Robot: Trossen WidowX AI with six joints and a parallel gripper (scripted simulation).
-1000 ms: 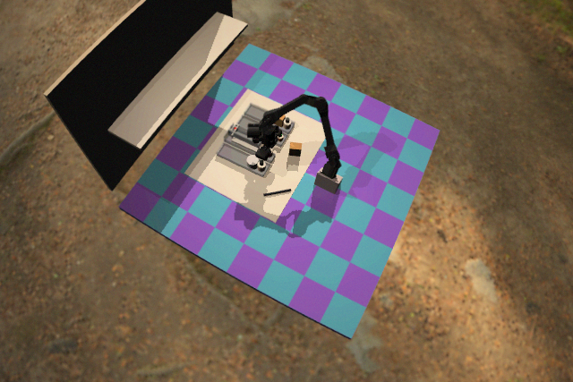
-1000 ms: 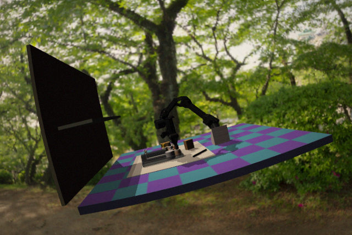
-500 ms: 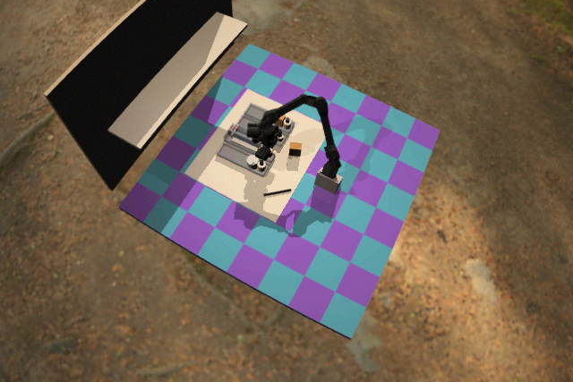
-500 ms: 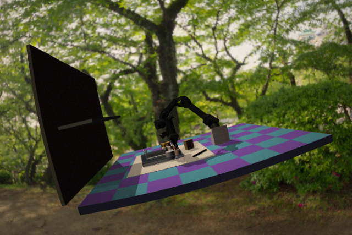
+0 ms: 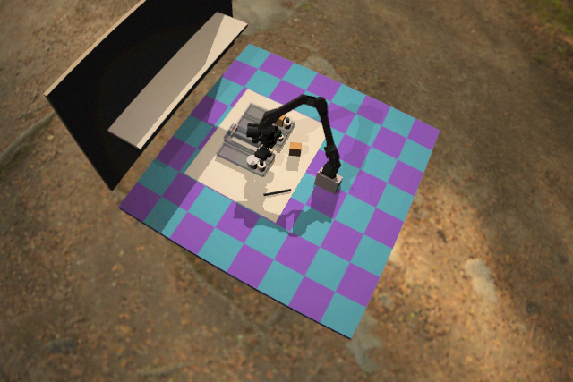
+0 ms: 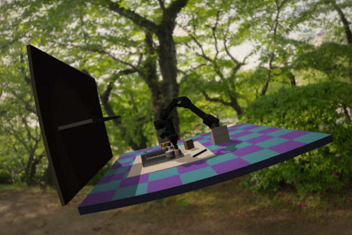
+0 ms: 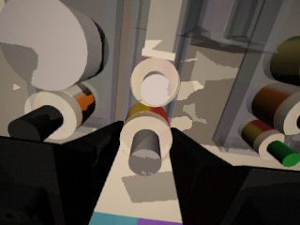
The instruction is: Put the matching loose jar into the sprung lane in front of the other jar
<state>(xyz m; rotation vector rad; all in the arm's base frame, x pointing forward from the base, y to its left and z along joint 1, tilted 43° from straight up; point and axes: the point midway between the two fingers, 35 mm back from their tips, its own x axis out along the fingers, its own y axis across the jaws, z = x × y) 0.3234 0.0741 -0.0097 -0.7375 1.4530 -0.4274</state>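
Now: the orange-topped box 11 cm to the right of my gripper tip, 10 cm behind it and 2 cm below it. Also, from my gripper tip: black stick 16 cm behind, 14 cm to the left, 5 cm below; then clear-walled sprung lane 14 cm ahead, 4 cm below.
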